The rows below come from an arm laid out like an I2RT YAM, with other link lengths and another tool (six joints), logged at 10 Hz.
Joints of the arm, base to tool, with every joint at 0 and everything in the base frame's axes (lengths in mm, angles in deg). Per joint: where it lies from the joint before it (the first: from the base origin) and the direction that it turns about. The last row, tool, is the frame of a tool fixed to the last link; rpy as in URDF.
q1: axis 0 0 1 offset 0 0 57.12
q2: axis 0 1 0 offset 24.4 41.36 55.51
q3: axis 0 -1 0 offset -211.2 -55.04 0
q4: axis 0 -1 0 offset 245 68.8 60
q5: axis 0 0 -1 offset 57.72 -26.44 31.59
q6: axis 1 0 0 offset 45.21 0 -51.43
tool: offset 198 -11 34 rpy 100 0 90
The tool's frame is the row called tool.
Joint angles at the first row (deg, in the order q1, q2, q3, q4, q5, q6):
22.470 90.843 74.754 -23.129 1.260 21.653
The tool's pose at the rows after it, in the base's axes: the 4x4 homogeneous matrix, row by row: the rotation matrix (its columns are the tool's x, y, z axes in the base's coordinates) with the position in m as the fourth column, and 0 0 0 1 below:
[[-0.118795, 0.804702, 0.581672, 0.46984], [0.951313, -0.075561, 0.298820, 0.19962], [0.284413, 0.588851, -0.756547, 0.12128], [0, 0, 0, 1]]
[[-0.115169, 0.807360, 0.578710, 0.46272], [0.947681, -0.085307, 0.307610, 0.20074], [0.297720, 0.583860, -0.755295, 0.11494], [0, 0, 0, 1]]
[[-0.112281, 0.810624, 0.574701, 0.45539], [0.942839, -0.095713, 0.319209, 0.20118], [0.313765, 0.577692, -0.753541, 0.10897], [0, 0, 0, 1]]
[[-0.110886, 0.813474, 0.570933, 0.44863], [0.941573, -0.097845, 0.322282, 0.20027], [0.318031, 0.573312, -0.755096, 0.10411], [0, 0, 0, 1]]
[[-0.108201, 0.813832, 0.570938, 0.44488], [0.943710, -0.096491, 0.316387, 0.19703], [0.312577, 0.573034, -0.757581, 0.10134], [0, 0, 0, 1]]
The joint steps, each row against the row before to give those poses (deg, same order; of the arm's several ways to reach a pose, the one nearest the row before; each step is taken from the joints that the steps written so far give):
0.445 -0.986 -2.059 0.282 -0.201 1.030
0.447 -1.499 -2.874 1.403 -0.080 0.999
0.235 -1.652 -2.907 1.310 -0.402 0.951
0.214 -1.492 -2.324 0.660 -0.050 0.377
-0.053 -1.049 -1.453 0.215 0.253 -0.160

